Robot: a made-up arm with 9 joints. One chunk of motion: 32 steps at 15 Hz.
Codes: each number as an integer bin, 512 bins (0 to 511) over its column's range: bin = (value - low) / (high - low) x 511, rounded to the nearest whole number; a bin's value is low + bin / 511 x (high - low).
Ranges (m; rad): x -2..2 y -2..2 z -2..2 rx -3.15..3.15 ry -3.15..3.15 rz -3.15..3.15
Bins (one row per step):
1: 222 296 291 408 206 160
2: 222 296 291 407 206 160
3: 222 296 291 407 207 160
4: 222 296 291 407 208 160
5: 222 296 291 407 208 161
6: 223 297 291 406 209 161
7: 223 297 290 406 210 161
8: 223 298 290 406 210 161
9: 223 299 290 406 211 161
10: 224 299 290 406 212 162
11: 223 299 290 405 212 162
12: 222 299 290 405 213 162
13: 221 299 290 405 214 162
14: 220 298 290 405 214 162
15: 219 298 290 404 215 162
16: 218 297 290 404 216 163
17: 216 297 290 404 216 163
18: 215 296 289 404 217 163
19: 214 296 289 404 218 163
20: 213 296 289 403 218 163
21: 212 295 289 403 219 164
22: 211 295 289 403 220 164
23: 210 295 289 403 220 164
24: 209 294 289 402 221 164
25: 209 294 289 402 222 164
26: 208 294 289 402 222 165
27: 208 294 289 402 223 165
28: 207 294 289 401 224 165
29: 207 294 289 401 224 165
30: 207 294 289 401 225 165
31: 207 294 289 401 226 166
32: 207 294 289 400 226 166
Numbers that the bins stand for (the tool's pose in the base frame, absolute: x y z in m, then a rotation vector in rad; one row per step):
1: -0.2622 0.3170 0.2779 1.8801 -0.6103 -1.1774
2: -0.2622 0.3170 0.2779 1.8678 -0.6103 -1.1774
3: -0.2622 0.3170 0.2779 1.8678 -0.5979 -1.1774
4: -0.2622 0.3170 0.2779 1.8678 -0.5856 -1.1774
5: -0.2622 0.3170 0.2779 1.8678 -0.5856 -1.1651
6: -0.2544 0.3249 0.2779 1.8555 -0.5733 -1.1651
7: -0.2544 0.3249 0.2701 1.8555 -0.5610 -1.1651
8: -0.2544 0.3327 0.2701 1.8555 -0.5610 -1.1651
9: -0.2544 0.3405 0.2701 1.8555 -0.5486 -1.1651
10: -0.2466 0.3405 0.2701 1.8555 -0.5363 -1.1527
11: -0.2544 0.3405 0.2701 1.8432 -0.5363 -1.1527
12: -0.2622 0.3405 0.2701 1.8432 -0.5240 -1.1527
13: -0.2701 0.3405 0.2701 1.8432 -0.5116 -1.1527
14: -0.2779 0.3327 0.2701 1.8432 -0.5116 -1.1527
15: -0.2857 0.3327 0.2701 1.8308 -0.4993 -1.1527
16: -0.2935 0.3249 0.2701 1.8308 -0.4870 -1.1404
17: -0.3092 0.3249 0.2701 1.8308 -0.4870 -1.1404
18: -0.3170 0.3170 0.2622 1.8308 -0.4747 -1.1404
19: -0.3249 0.3170 0.2622 1.8308 -0.4623 -1.1404
20: -0.3327 0.3170 0.2622 1.8185 -0.4623 -1.1404
21: -0.3405 0.3092 0.2622 1.8185 -0.4500 -1.1281
22: -0.3483 0.3092 0.2622 1.8185 -0.4377 -1.1281
23: -0.3562 0.3092 0.2622 1.8185 -0.4377 -1.1281
24: -0.3640 0.3014 0.2622 1.8062 -0.4253 -1.1281
25: -0.3640 0.3014 0.2622 1.8062 -0.4130 -1.1281
26: -0.3718 0.3014 0.2622 1.8062 -0.4130 -1.1158
27: -0.3718 0.3014 0.2622 1.8062 -0.4007 -1.1158
28: -0.3796 0.3014 0.2622 1.7938 -0.3884 -1.1158
29: -0.3796 0.3014 0.2622 1.7938 -0.3884 -1.1158
30: -0.3796 0.3014 0.2622 1.7938 -0.3760 -1.1158
31: -0.3796 0.3014 0.2622 1.7938 -0.3637 -1.1034
32: -0.3796 0.3014 0.2622 1.7815 -0.3637 -1.1034

